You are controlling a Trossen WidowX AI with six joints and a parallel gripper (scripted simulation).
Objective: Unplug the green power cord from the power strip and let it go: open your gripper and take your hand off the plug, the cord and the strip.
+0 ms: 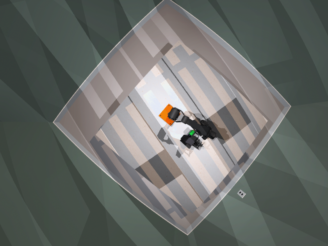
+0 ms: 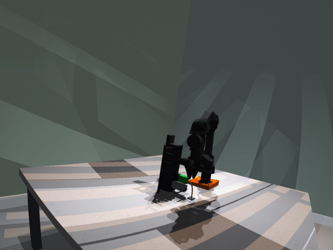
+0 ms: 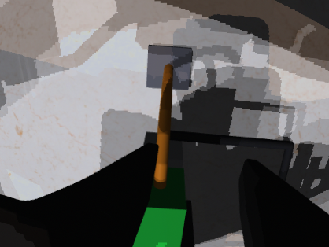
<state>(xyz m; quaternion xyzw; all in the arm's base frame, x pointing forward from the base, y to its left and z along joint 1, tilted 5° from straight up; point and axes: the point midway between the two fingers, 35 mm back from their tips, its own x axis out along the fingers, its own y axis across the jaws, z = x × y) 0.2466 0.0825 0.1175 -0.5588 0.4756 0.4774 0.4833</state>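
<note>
Right now the green plug is 70 mm to the right of my gripper tip and 10 mm below it.
</note>
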